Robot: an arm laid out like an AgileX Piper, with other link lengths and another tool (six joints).
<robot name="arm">
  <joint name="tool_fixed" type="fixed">
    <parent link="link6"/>
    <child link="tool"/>
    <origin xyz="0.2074 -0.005 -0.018" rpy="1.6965 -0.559 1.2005"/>
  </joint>
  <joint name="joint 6" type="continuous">
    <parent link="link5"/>
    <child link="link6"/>
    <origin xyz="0.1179 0 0.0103"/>
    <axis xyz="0.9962 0 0.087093"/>
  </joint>
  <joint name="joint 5" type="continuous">
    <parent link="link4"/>
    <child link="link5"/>
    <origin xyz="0 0 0"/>
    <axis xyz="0 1 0"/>
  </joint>
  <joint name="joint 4" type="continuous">
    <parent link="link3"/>
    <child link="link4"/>
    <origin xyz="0.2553 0 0.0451"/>
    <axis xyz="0.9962 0 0.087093"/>
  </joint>
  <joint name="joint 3" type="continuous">
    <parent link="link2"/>
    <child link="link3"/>
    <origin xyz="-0.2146 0 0.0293"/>
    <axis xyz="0 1 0"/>
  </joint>
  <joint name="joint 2" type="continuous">
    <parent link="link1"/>
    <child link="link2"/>
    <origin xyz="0 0 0"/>
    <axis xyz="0 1 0"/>
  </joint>
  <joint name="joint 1" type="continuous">
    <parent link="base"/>
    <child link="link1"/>
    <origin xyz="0 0 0.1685"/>
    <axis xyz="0 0 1"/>
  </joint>
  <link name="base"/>
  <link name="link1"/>
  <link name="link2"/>
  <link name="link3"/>
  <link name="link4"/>
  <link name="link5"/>
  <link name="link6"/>
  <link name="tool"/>
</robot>
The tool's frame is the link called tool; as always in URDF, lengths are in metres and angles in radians. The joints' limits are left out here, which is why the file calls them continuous.
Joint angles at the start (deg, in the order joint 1, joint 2, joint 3, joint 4, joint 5, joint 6):
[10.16 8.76 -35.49 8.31 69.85 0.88]
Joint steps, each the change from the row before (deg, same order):
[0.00 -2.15 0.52 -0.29 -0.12 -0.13]
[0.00 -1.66 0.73 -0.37 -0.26 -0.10]
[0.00 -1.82 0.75 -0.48 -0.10 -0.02]
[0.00 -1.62 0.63 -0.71 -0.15 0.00]
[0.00 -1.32 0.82 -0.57 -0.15 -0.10]
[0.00 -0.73 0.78 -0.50 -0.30 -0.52]
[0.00 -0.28 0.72 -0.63 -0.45 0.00]
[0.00 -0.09 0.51 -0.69 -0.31 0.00]
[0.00 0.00 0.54 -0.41 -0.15 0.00]
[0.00 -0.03 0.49 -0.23 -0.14 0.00]
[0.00 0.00 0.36 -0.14 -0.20 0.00]
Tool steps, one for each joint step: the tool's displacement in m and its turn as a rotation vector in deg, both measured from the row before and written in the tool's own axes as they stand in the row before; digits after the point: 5 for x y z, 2 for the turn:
[0.00021 0.00407 -0.00336 -1.61 0.79 0.13]
[-0.00084 0.00273 -0.00074 -1.20 0.39 0.08]
[-0.00160 0.00261 -0.00081 -1.23 0.30 0.12]
[-0.00232 0.00371 -0.00047 -1.33 0.10 0.12]
[-0.00262 0.00156 0.00119 -0.89 -0.08 -0.04]
[-0.00264 0.00088 0.00255 -0.68 -0.26 -0.49]
[-0.00289 0.00081 0.00352 -0.38 -0.50 -0.07]
[-0.00325 0.00093 0.00315 -0.32 -0.61 -0.12]
[-0.00269 -0.00113 0.00319 0.07 -0.54 -0.15]
[-0.00176 -0.00135 0.00259 0.12 -0.36 -0.11]
[-0.00090 -0.00069 0.00187 0.05 -0.20 -0.05]

